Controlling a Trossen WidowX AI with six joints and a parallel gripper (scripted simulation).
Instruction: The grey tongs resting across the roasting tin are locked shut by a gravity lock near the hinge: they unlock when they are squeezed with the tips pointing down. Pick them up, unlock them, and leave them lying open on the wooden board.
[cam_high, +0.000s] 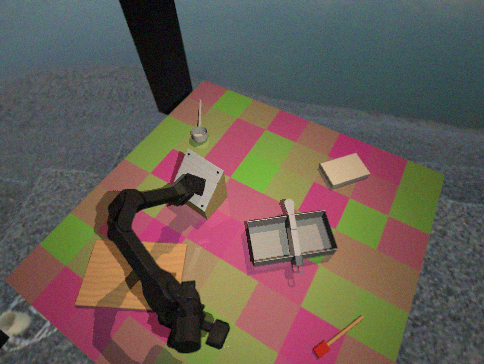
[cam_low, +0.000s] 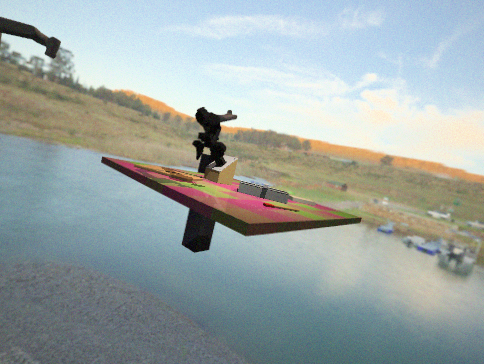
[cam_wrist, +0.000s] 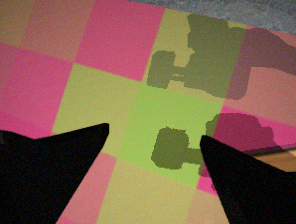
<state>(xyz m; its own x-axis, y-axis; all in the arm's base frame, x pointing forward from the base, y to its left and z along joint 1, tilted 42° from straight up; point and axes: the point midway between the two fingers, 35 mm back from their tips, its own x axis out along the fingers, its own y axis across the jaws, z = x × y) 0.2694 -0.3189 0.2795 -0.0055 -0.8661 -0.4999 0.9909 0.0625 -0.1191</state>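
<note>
Now: the roasting tin 44 cm to the left of my gripper tip, 12 cm ahead of it and 11 cm below it. Round my gripper tip: block 84 cm to the left, 21 cm ahead, 12 cm below; wooden board 34 cm behind, 13 cm below, 7 cm to the left.
</note>
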